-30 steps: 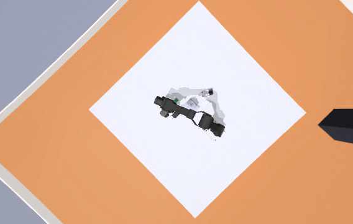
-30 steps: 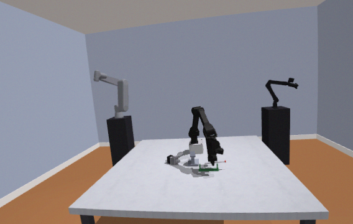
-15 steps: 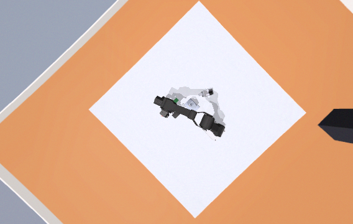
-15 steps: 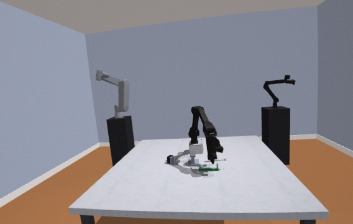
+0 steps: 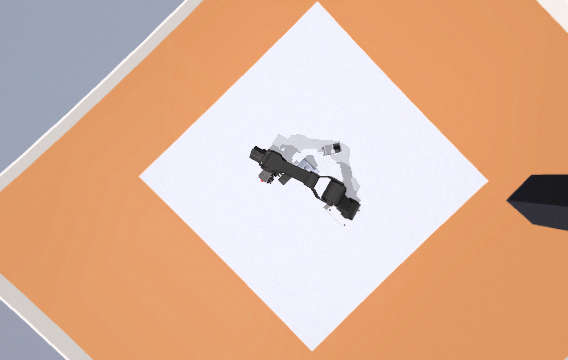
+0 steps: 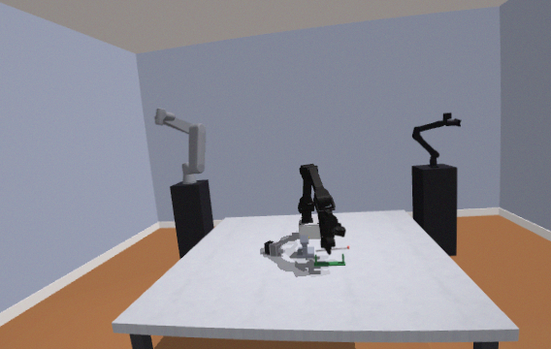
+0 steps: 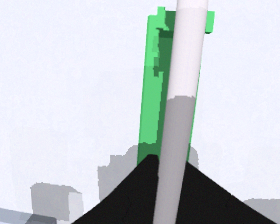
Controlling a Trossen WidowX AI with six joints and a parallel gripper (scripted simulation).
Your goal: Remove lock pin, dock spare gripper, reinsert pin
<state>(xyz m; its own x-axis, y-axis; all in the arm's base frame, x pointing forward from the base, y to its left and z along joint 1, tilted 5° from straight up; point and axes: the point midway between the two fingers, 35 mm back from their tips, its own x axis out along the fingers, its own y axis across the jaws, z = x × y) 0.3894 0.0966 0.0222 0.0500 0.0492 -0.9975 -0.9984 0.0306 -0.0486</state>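
Right now the green strip is 2 cm below my gripper tip. Round my gripper tip: spare gripper: 26 cm to the right, 14 cm behind, 2 cm below; then bluish-grey socket: 11 cm to the right, 11 cm behind.
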